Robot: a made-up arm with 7 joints.
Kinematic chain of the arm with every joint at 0, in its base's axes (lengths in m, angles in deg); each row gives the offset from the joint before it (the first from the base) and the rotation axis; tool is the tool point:
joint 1: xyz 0 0 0 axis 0 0.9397 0.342
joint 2: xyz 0 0 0 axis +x
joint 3: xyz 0 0 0 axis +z
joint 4: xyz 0.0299 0 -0.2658 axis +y
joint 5: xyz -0.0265 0 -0.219 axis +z
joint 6: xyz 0 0 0 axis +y
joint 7: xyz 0 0 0 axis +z
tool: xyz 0 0 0
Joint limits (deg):
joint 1: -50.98..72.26
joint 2: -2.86..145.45
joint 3: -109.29..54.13
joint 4: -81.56..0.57
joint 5: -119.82..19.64
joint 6: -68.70..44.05
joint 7: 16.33..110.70
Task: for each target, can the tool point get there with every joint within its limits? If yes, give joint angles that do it. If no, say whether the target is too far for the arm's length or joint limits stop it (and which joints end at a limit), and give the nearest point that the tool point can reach.
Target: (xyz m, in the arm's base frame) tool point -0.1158 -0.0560 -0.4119
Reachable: yes | joints 31.10 21.98 -66.24 -69.32 -56.57 -32.09 65.07
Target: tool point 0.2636 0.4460 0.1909
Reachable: no: too far | nearest point 0.2330 0.3943 0.1688 | short by 0.064 m
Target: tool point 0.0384 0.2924 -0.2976
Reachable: yes | joints 24.04 69.38 -36.17 -75.34 -49.83 10.44 59.79
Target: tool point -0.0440 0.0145 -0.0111
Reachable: no: joint limits stop it (at a limit: joint 4) | nearest point -0.3740 0.1232 -0.0943 | short by 0.357 m
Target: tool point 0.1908 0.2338 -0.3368
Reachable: yes | joints -25.57 59.74 -89.73 -57.73 -25.63 22.62 26.69
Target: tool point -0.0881 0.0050 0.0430
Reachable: no: joint limits stop it (at a limit: joint 1, joint 3, joint 4) | nearest point -0.3895 0.1107 -0.0027 | short by 0.323 m
